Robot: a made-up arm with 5 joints.
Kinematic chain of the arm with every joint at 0, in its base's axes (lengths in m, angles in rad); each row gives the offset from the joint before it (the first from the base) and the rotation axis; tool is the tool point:
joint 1: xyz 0 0 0.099 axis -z
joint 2: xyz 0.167 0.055 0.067 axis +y
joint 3: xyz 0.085 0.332 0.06 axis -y
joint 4: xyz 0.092 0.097 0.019 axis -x
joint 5: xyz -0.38 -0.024 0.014 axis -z
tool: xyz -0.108 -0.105 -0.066
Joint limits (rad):
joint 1: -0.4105..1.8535
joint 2: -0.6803..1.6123
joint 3: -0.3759..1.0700
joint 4: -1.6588..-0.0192
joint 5: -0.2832..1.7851
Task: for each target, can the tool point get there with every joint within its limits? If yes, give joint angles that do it. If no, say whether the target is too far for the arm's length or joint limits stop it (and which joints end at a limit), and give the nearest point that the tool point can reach.
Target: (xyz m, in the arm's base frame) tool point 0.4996 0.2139 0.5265
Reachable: yes | joints 0.8637 1.3697 -0.1001 -1.2168 0.6625
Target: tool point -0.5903 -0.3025 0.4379
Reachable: no: joint limits stop it (at a limit: joint 1, joint 3, joint 4) | nearest point -0.3009 0.2698 0.2760 | short by 0.661 m
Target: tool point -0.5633 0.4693 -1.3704
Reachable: no: too far | nearest point -0.1518 0.4937 -0.1722 | short by 1.267 m
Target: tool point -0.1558 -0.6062 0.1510
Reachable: no: joint limits stop it (at a limit: joint 1, joint 2, joint 3, joint 5) | nearest point 0.2511 -0.4369 -0.0742 | short by 0.495 m
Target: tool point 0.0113 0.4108 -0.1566
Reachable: yes | joints -0.1804 -0.1684 0.9189 -0.1507 0.3126
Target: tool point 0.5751 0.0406 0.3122
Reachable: yes | joints 1.6769 0.6666 0.2355 -0.1918 1.4889
